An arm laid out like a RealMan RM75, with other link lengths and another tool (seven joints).
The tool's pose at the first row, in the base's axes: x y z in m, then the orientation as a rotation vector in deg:
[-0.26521 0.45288 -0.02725 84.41 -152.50 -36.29]
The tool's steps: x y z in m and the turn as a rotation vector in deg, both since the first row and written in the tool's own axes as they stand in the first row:
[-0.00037 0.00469 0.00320 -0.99 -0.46 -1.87]
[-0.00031 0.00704 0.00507 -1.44 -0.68 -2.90]
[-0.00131 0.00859 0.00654 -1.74 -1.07 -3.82]
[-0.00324 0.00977 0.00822 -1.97 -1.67 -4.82]
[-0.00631 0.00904 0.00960 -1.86 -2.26 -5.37]
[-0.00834 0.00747 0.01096 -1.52 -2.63 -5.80]
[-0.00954 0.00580 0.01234 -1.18 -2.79 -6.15]
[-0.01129 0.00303 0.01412 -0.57 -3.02 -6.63]
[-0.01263 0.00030 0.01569 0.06 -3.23 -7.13]
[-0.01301 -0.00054 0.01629 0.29 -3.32 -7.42]
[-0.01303 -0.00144 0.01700 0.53 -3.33 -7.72]
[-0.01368 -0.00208 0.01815 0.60 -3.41 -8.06]
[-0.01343 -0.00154 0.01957 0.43 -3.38 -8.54]
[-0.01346 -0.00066 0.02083 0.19 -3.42 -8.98]
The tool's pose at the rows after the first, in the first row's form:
[-0.26949 0.45644 -0.02841 86.86 -151.05 -38.05]
[-0.27183 0.45811 -0.02927 88.22 -150.27 -38.87]
[-0.27286 0.46015 -0.02989 89.47 -149.77 -39.66]
[-0.27312 0.46284 -0.03068 90.88 -149.41 -40.56]
[-0.27115 0.46547 -0.03171 -91.56 149.25 40.92]
[-0.26908 0.46685 -0.03320 -91.72 148.55 40.61]
[-0.26738 0.46751 -0.03488 -91.94 148.08 40.20]
[-0.26458 0.46824 -0.03723 -92.21 147.41 39.43]
[-0.26200 0.46859 -0.03945 -92.51 146.74 38.62]
[-0.26124 0.46870 -0.04024 -92.73 146.38 38.33]
[-0.26067 0.46854 -0.04122 -93.02 146.06 37.99]
[-0.26005 0.46915 -0.04240 -93.34 145.66 37.92]
[-0.26094 0.46967 -0.04354 -93.96 145.22 38.12]
[-0.26191 0.47053 -0.04437 -94.49 144.77 38.47]

